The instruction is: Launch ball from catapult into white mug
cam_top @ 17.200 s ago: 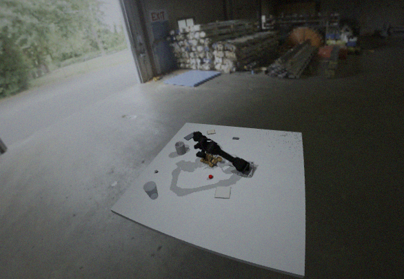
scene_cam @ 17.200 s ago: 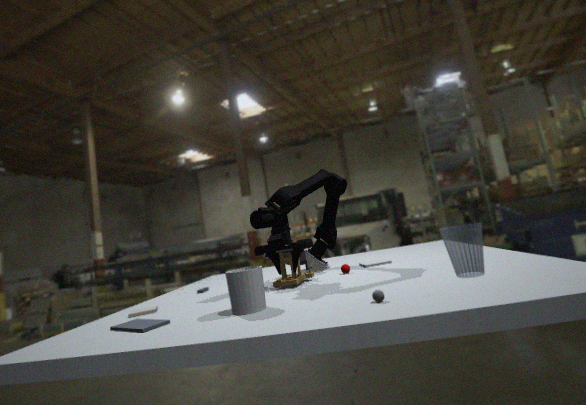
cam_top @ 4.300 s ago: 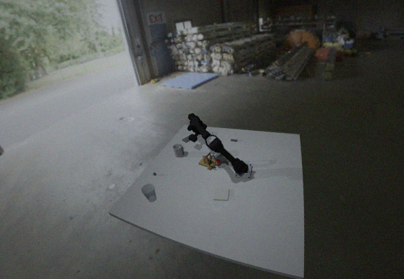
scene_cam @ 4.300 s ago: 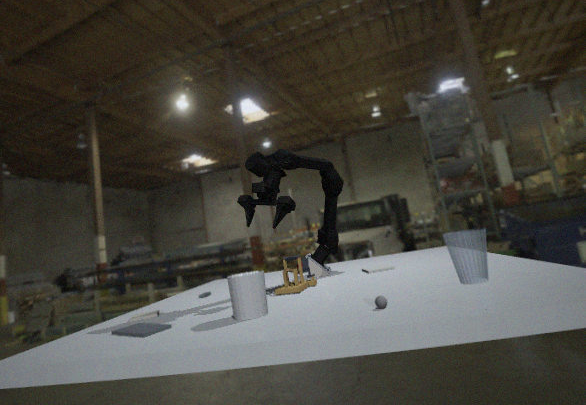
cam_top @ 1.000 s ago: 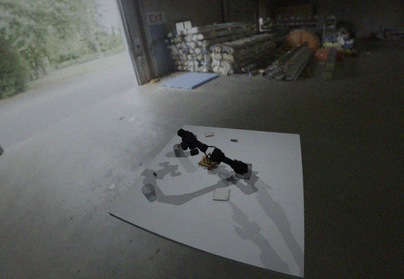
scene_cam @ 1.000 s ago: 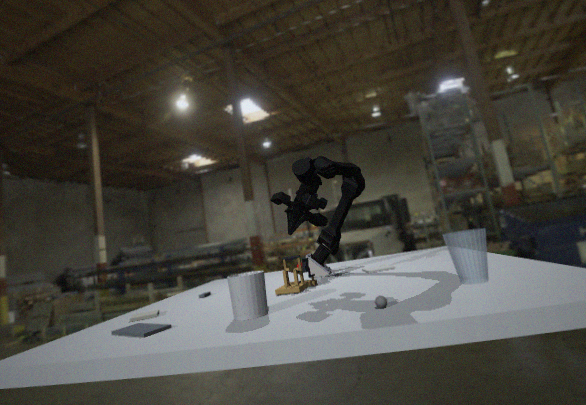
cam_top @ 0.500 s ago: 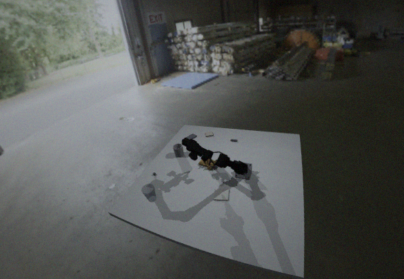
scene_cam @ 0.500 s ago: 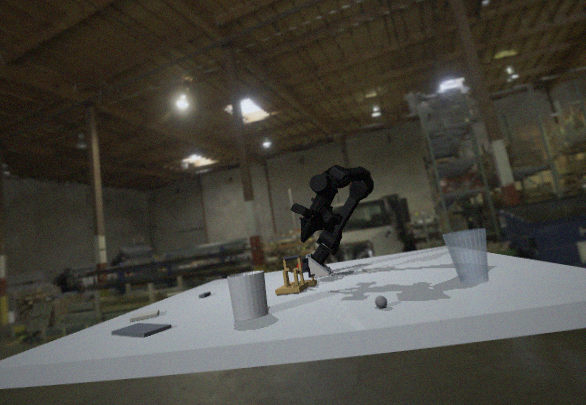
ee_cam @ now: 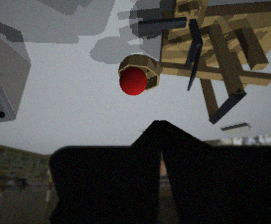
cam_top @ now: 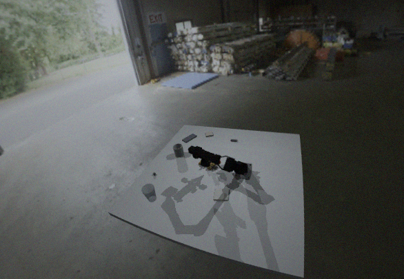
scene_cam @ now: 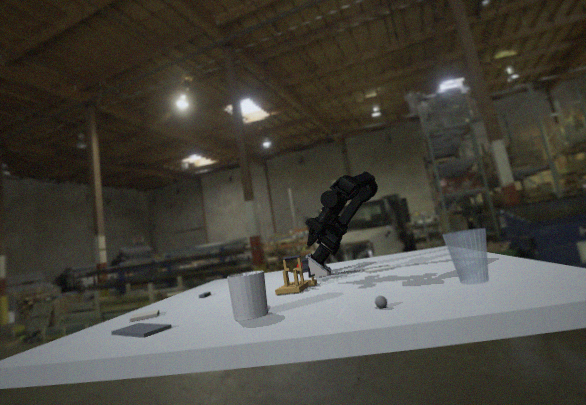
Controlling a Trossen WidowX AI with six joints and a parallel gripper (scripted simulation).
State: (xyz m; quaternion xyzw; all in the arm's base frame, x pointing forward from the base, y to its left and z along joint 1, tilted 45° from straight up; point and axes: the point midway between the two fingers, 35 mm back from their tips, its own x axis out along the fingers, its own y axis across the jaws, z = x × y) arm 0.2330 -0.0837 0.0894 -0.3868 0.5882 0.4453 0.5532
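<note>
The red ball is 70 mm below my gripper tip, 40 mm to the right of it and 30 mm behind it. From my gripper tip the other things lie so: small wooden catapult: 80 mm below, 40 mm to the right, 40 mm ahead; then pale flat tile: 240 mm to the left, 130 mm below, 110 mm behind; then grey-white cylindrical mug: 380 mm ahead, 150 mm to the right, 100 mm below.
</note>
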